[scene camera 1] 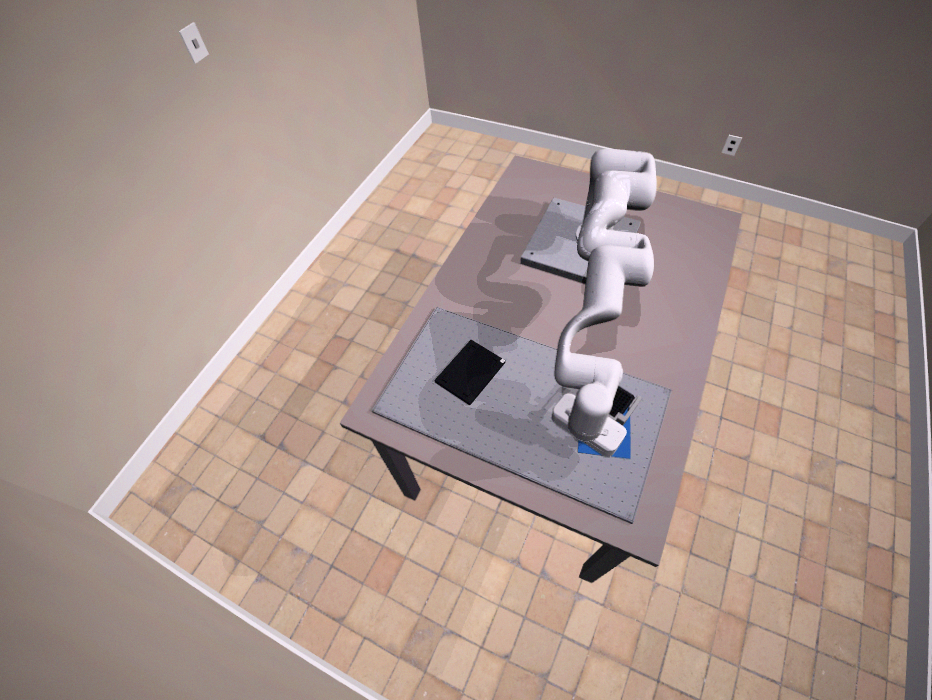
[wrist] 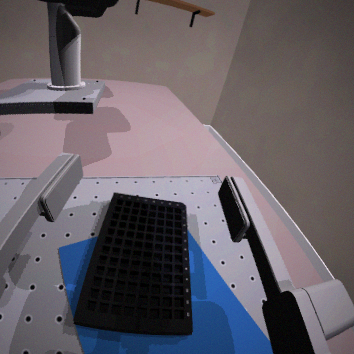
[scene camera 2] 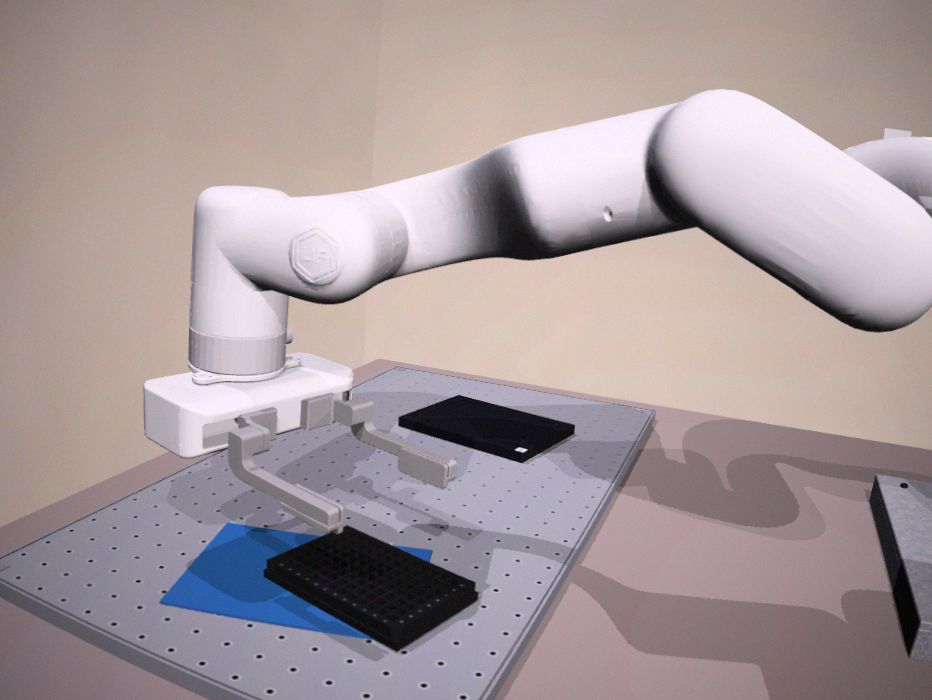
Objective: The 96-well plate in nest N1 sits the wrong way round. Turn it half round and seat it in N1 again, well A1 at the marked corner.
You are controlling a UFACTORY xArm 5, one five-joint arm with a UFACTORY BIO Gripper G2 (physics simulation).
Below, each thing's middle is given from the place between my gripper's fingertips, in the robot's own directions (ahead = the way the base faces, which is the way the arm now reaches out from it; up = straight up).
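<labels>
The black 96-well plate (scene camera 2: 394, 597) has my hand 70 mm above it, 10 mm to the left of it and 20 mm short of it. Counting from my hand, there's also the flat blue rectangle (scene camera 2: 227, 578), which is 70 mm ahead, 10 mm to the right and 80 mm below, and the black nest N1 (scene camera 2: 480, 426), which is 380 mm to the right, 10 mm ahead and 80 mm below.
</labels>
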